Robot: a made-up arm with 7 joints.
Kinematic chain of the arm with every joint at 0, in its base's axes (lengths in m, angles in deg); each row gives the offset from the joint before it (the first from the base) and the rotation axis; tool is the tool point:
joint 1: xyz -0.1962 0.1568 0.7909 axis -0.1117 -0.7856 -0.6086
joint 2: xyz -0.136 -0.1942 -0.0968 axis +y
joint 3: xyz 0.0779 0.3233 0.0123 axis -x
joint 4: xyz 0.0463 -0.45 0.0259 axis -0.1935 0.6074 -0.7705
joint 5: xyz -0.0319 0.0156 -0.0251 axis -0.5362 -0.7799 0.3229
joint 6: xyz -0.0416 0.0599 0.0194 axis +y
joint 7: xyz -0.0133 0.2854 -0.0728 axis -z
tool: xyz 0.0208 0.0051 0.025
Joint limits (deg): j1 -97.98..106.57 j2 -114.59..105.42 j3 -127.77..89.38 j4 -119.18..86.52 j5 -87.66..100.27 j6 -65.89..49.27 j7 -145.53..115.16
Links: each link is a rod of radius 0.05 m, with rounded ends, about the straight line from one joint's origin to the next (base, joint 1, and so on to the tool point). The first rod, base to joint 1, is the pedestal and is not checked.
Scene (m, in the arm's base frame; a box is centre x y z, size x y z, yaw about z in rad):
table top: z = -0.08
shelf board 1: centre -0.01 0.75 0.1 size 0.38 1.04 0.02 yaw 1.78
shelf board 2: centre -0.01 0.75 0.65 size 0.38 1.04 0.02 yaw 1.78
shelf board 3: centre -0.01 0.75 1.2 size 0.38 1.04 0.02 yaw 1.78
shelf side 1: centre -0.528 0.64 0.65 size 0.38 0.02 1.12 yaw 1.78
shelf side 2: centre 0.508 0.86 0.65 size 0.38 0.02 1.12 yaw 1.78
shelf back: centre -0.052 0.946 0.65 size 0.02 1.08 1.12 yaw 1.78
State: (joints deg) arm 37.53 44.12 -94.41 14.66 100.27 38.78 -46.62
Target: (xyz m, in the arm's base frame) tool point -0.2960 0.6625 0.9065
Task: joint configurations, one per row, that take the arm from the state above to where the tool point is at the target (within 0.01 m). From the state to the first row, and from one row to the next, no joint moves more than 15 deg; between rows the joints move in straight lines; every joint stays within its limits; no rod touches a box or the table.
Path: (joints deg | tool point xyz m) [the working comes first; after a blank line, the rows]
Joints at the target: 36.36 -106.61 -127.77 86.52 -0.42 -5.26 -42.51
Straight joint move there: touches shelf board 2.

1: 41.50 37.03 -82.38 13.81 90.98 37.69 -45.71 | 0.0093 0.5559 0.3291
2: 45.46 29.95 -70.34 12.97 81.69 36.59 -44.80 | 0.0304 0.4642 0.3282
3: 49.43 22.86 -58.31 12.12 72.39 35.50 -43.89 | 0.0458 0.3714 0.3479
4: 46.77 8.05 -64.82 14.41 58.57 31.21 -44.17 | 0.0499 0.3823 0.4476
5: 44.10 -6.76 -71.33 16.70 44.75 26.91 -44.46 | 0.0254 0.3840 0.5426
6: 41.44 -21.56 -77.84 18.99 30.93 22.61 -44.74 | -0.0183 0.3747 0.6270
7: 38.78 -36.37 -84.35 21.27 17.10 18.32 -45.02 | -0.0703 0.3557 0.7011
8: 36.11 -51.18 -90.86 23.56 3.28 14.02 -45.31 | -0.1223 0.3323 0.7692
9: 33.45 -65.99 -97.37 25.85 -10.54 9.72 -45.59 | -0.1715 0.3136 0.8369
10: 30.79 -80.80 -103.88 28.14 -24.37 5.43 -45.88 | -0.2212 0.3100 0.9065
11: 32.18 -87.25 -109.85 42.73 -18.38 2.76 -45.04 | -0.2408 0.3904 0.9462
12: 33.57 -93.70 -115.82 57.33 -12.40 0.08 -44.20 | -0.2633 0.4801 0.9615
13: 34.97 -100.16 -121.80 71.92 -6.41 -2.59 -43.35 | -0.2837 0.5733 0.9485
14: 36.36 -106.61 -127.77 86.52 -0.42 -5.26 -42.51 | -0.2960 0.6625 0.9065

